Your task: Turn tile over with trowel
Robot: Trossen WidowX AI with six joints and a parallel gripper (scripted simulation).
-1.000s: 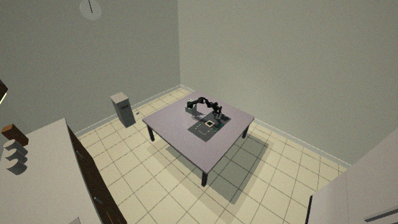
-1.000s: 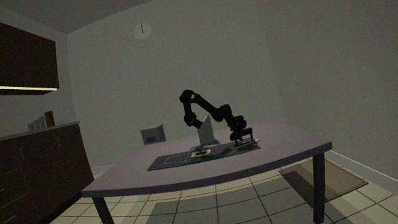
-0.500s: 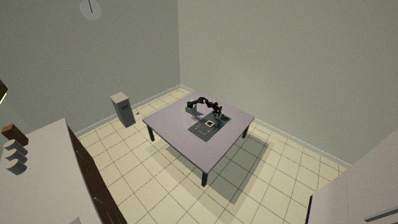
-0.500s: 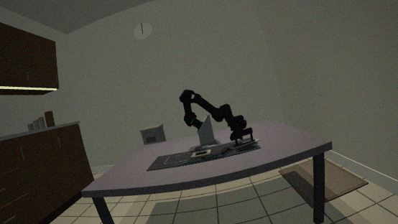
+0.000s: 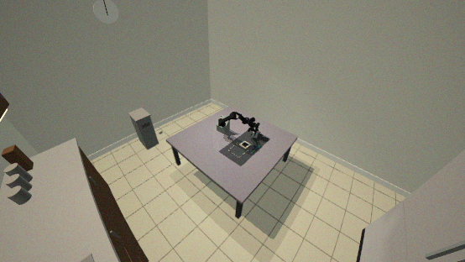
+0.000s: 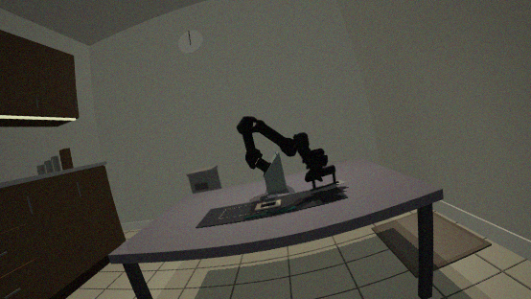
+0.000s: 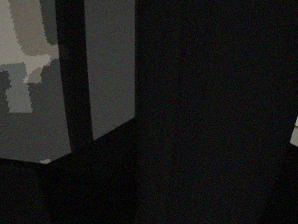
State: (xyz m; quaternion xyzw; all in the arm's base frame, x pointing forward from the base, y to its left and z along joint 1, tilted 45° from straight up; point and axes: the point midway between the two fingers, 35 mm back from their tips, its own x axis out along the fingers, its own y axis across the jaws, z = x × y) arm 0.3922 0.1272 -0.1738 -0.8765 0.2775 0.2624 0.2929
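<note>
The tile is 3 cm behind my gripper tip, 26 cm to the right of it and 7 cm below it. From my gripper tip the other things lie so: green trowel: 12 cm ahead, 23 cm to the right, 7 cm below; dark mat: 2 cm behind, 25 cm to the right, 9 cm below.
</note>
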